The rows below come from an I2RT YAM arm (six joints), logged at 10 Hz.
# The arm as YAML. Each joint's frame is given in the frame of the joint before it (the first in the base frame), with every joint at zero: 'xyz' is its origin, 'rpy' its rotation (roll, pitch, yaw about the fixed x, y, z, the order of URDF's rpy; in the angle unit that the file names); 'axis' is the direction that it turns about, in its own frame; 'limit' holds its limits. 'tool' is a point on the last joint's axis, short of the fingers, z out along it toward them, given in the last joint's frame.
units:
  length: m
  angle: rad
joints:
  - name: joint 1
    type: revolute
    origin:
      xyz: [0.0, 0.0, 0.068]
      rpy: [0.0, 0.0, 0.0]
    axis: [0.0, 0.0, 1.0]
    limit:
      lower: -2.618
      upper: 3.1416
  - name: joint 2
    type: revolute
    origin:
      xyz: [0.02, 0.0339, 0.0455]
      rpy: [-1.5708, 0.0, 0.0]
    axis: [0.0, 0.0, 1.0]
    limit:
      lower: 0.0
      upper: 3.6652
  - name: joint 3
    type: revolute
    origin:
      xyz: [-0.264, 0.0, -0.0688]
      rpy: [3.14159, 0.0, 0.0]
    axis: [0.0, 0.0, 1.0]
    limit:
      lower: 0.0
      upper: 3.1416
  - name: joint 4
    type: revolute
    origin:
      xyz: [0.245, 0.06, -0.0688]
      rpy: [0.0, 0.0, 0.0]
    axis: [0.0, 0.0, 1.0]
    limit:
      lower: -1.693
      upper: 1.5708
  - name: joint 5
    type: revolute
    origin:
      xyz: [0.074, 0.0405, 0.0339]
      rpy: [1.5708, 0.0, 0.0]
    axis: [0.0, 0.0, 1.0]
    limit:
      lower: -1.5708
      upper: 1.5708
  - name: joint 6
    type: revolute
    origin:
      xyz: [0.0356, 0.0, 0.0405]
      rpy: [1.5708, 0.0, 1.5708]
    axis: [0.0, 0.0, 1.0]
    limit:
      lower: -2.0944
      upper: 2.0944
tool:
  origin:
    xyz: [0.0, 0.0, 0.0]
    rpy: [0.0, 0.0, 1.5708]
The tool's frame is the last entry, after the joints.
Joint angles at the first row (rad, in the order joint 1, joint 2, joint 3, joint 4, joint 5, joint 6):
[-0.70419, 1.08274, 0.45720, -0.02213, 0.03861, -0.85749]
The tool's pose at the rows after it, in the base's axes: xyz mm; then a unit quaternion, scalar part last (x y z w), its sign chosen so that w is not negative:
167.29 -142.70 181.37 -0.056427 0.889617 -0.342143 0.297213
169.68 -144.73 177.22 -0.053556 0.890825 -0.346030 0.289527
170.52 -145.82 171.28 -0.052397 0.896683 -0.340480 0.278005
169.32 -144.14 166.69 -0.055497 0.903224 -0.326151 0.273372
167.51 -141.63 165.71 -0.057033 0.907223 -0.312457 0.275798
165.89 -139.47 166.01 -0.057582 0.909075 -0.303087 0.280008
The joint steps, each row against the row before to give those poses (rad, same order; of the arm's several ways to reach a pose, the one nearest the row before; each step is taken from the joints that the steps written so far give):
[0.01086, 0.02227, -0.01425, 0.05178, 0.04124, -0.00302]
[0.00297, 0.02870, -0.00182, 0.02465, 0.01964, -0.00005]
[0.00004, 0.02677, -0.00221, 0.00209, 0.00886, 0.00075]
[0.00003, 0.00584, -0.00586, -0.01839, -0.01483, 0.00298]
[0.00002, -0.01111, -0.00334, -0.02575, -0.02190, 0.00824]
[-0.00002, -0.01403, -0.00278, -0.01938, -0.01796, 0.00751]

